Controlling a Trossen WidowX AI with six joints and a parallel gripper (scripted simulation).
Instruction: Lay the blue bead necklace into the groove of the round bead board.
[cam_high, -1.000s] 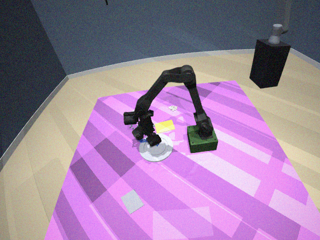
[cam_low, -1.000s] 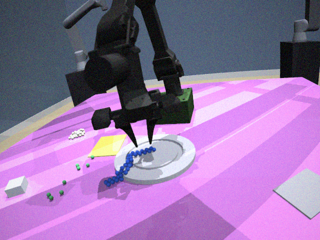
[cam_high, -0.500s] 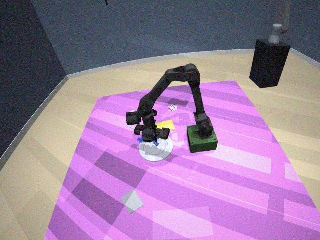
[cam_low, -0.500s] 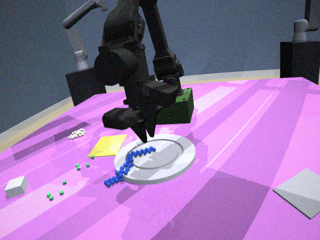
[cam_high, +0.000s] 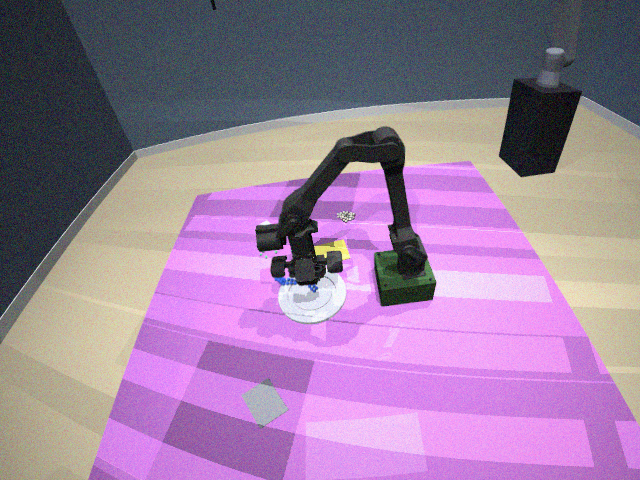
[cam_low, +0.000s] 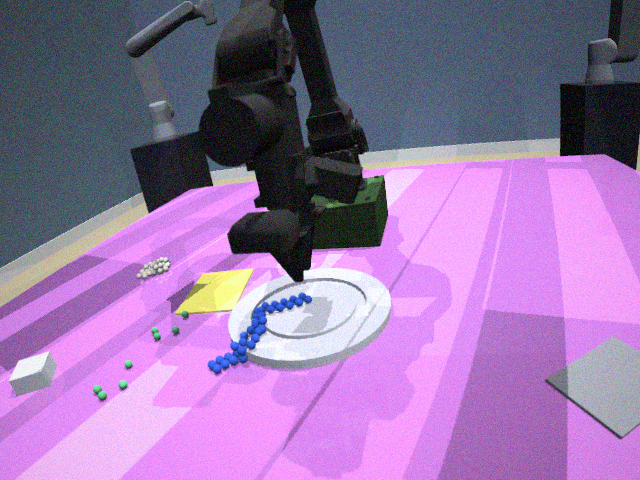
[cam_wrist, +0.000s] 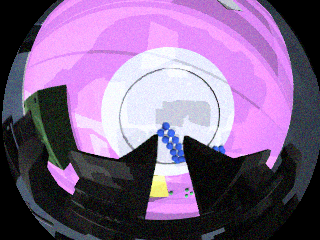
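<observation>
The round white bead board is 40 mm below my gripper tip and 10 mm ahead of it. Also, from my gripper tip: yellow sheet (160 mm to the right, 60 mm behind, 50 mm below); grey tile (310 mm to the left, 150 mm ahead, 50 mm below); cube (330 mm to the right, 150 mm ahead, 40 mm below).
</observation>
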